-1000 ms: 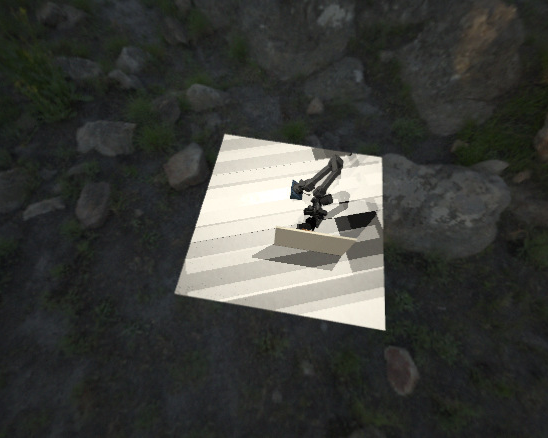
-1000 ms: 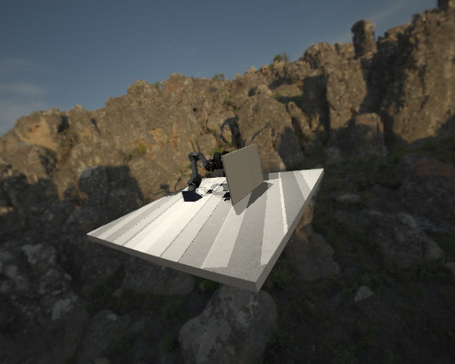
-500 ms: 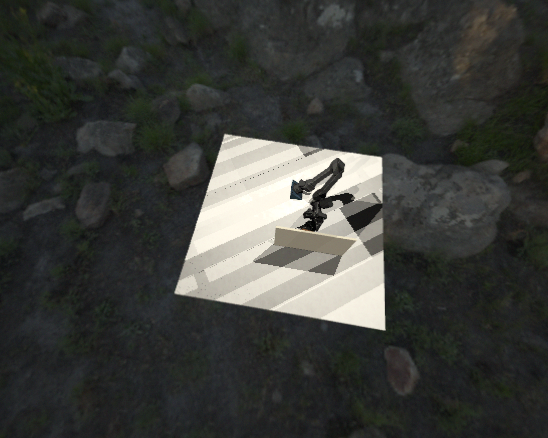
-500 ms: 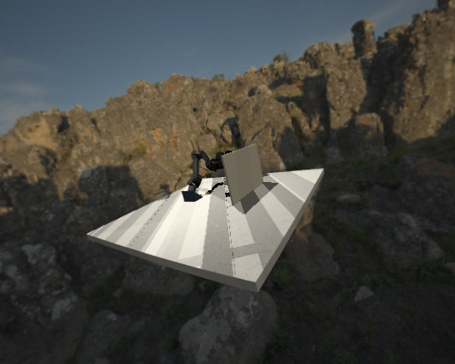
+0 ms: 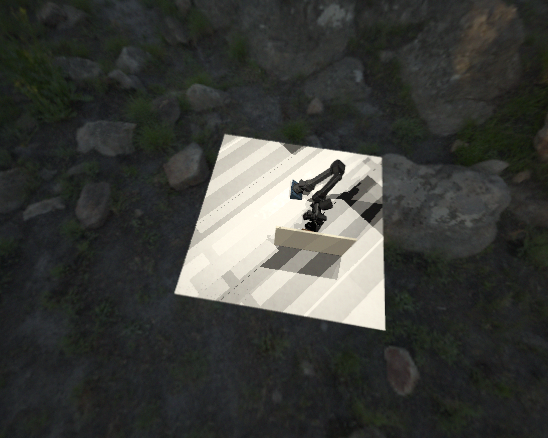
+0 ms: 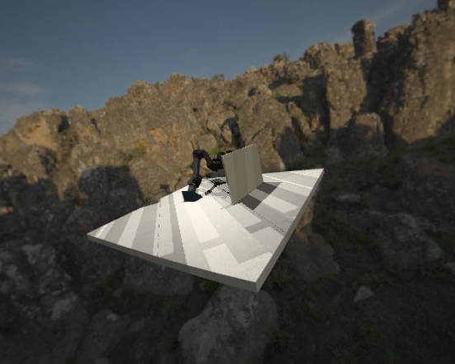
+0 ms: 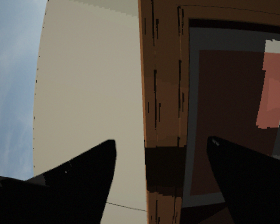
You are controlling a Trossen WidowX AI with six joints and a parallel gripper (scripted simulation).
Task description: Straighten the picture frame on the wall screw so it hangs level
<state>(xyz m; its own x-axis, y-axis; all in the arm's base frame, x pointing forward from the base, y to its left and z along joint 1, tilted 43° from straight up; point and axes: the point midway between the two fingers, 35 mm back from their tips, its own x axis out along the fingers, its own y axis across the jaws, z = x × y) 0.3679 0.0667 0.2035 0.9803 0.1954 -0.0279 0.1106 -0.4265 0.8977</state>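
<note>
Now: the brown wooden picture frame 50 mm below my gripper tip, 20 mm to the right of it and 10 mm ahead of it. Also, from my gripper tip: wall panel: 60 mm below, 20 mm ahead.
</note>
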